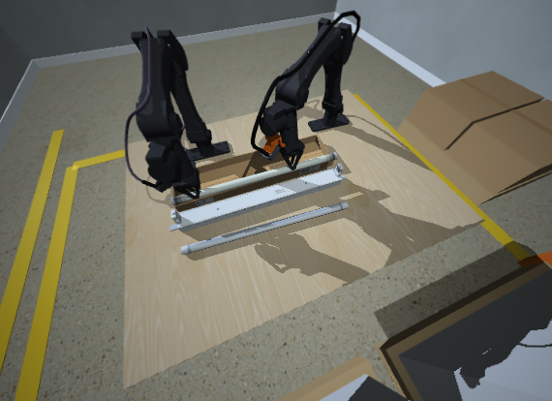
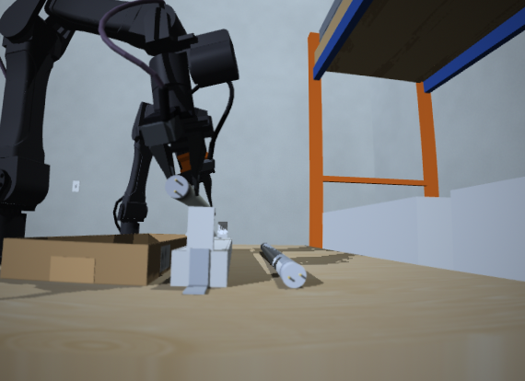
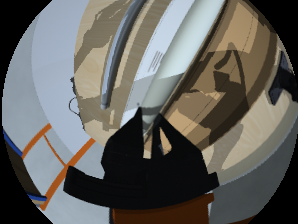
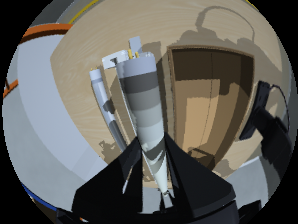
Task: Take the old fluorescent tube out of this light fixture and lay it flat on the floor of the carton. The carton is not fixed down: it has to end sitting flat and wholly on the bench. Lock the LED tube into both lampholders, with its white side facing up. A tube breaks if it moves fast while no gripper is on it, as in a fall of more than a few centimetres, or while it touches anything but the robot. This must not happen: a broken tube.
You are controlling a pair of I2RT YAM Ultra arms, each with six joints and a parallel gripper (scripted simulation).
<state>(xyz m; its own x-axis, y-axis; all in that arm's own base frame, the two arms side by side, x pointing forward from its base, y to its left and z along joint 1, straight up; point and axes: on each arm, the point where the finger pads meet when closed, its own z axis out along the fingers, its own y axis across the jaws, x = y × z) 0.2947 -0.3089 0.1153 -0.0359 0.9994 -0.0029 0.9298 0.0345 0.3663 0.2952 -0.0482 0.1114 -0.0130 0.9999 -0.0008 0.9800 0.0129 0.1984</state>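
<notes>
Right now my left hand is 120 mm to the left of the old fluorescent tube and 10 mm above it. Round my left hand: brown carton (100 mm behind, 120 mm to the right, 90 mm below); white fixture (40 mm ahead, 120 mm to the right, 60 mm below); LED tube (150 mm ahead, 140 mm to the right, 100 mm below).
</notes>
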